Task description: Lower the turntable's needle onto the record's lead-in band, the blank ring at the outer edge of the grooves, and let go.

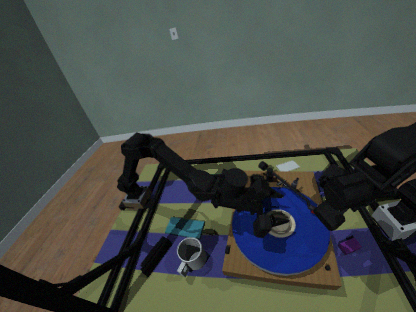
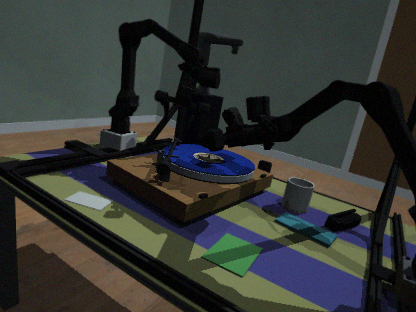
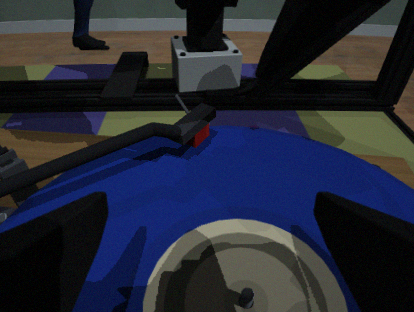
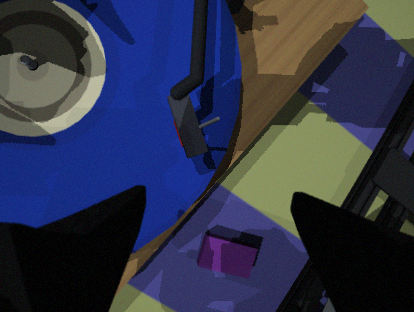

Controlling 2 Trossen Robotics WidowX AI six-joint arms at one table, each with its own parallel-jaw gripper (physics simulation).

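Pixels of known places: left gripper, fingertip midpoint: (image 1: 285,208) (image 2: 204,140) (image 3: 213,202) (image 4: 25,19); right gripper, fingertip midpoint: (image 2: 176,126) (image 3: 226,54) (image 4: 220,197); left arm's base, origin of the base link: (image 1: 135,193); right arm's base, origin of the base link: (image 1: 402,214) (image 2: 119,131) (image 3: 204,44).
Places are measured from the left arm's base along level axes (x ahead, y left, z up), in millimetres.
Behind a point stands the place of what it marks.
The blue record (image 1: 285,255) {x 616, y -245, z 28 mm} (image 2: 235,167) {x 511, y -138, z 28 mm} (image 3: 260,170) {x 705, y -163, z 28 mm} (image 4: 125,165) {x 705, y -160, z 28 mm} lies on the turntable's wooden base (image 1: 280,280) {x 600, y -301, z -7 mm} (image 2: 150,187) {x 602, y 126, z -8 mm}. The tonearm (image 3: 100,148) {x 688, y -58, z 60 mm} (image 4: 198,45) {x 700, y -71, z 63 mm} reaches over the record. Its headshell (image 3: 197,120) {x 721, y -116, z 60 mm} (image 4: 189,130) {x 727, y -116, z 60 mm}, with a red cartridge (image 3: 201,136) {x 721, y -119, z 46 mm}, is over the outer part, a little inside the edge. Its shadow lies beside it; whether the needle touches is unclear. My left gripper (image 3: 213,202) {x 629, y -124, z 81 mm} is open and empty over the record's pale centre label. My right gripper (image 4: 220,197) {x 758, y -137, z 93 mm} is open and empty, its fingers near the record's edge, apart from the headshell.
A grey mug (image 1: 192,257) {x 322, y -235, z -57 mm} (image 2: 298,195) {x 321, y -197, z -8 mm}, a teal block (image 1: 185,227) {x 269, y -122, z -57 mm} (image 2: 307,230) {x 255, y -104, z -57 mm} and a black object (image 1: 156,256) {x 199, y -254, z -33 mm} (image 2: 342,220) {x 189, y -203, z -35 mm} are beside the turntable. A purple block (image 1: 350,245) {x 844, y -188, z -50 mm} (image 4: 228,255) {x 843, y -185, z -50 mm} is on its other side. A green sheet (image 2: 232,254) {x 348, y 135, z -62 mm} and white card (image 1: 288,165) {x 721, y 223, z -63 mm} (image 2: 87,200) {x 718, y 221, z -63 mm} lie flat.
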